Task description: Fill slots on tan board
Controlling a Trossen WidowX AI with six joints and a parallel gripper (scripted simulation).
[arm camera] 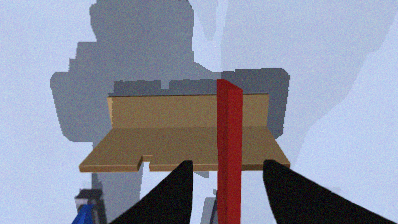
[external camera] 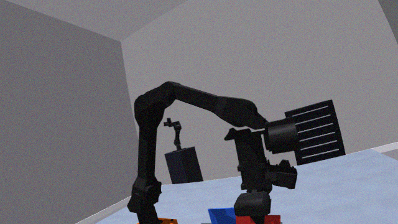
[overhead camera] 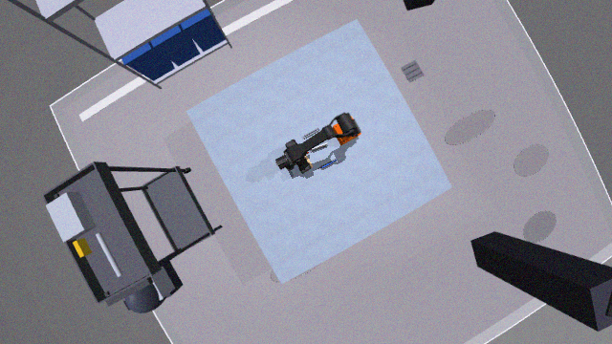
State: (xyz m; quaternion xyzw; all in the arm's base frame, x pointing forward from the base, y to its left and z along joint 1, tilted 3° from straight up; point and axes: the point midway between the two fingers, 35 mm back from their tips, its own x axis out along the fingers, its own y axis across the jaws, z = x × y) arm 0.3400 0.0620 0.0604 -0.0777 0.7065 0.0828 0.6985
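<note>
Now: gripper tip 2 cm above the red board and 1 cm past it. From my gripper tip the other things lie so: blue board 16 cm behind, 9 cm to the left, 6 cm below; then tan board 6 cm below, 2 cm to the left, 2 cm behind.
</note>
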